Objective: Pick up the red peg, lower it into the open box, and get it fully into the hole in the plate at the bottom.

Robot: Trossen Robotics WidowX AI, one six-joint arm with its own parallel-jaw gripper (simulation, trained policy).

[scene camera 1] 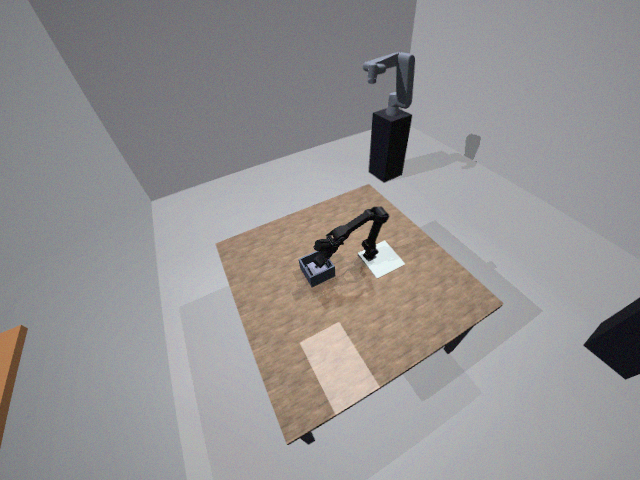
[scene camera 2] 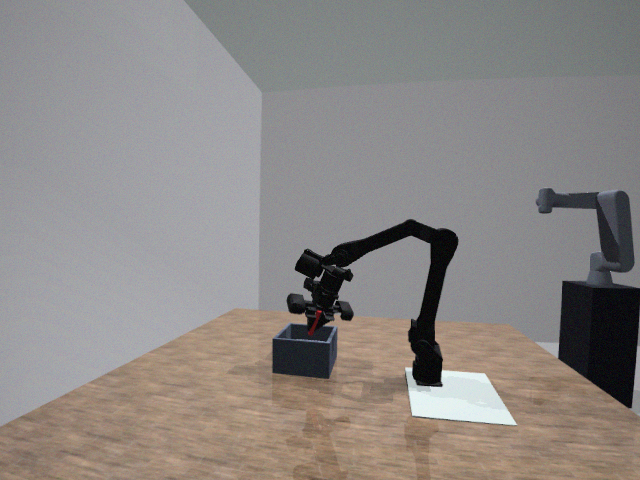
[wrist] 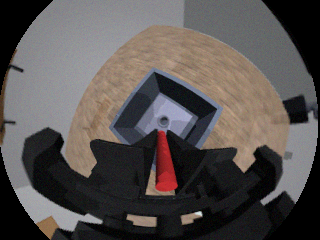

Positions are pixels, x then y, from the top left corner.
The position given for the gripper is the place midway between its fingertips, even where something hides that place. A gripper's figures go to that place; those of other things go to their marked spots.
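Labels:
A red peg (wrist: 165,180) is 5 cm from the lens; the gripper (wrist: 162,132) is 10 cm from the lens. The marked spots on the red peg and a dark blue box (wrist: 205,112) are 16 cm apart. The box is 18 cm from the lens.

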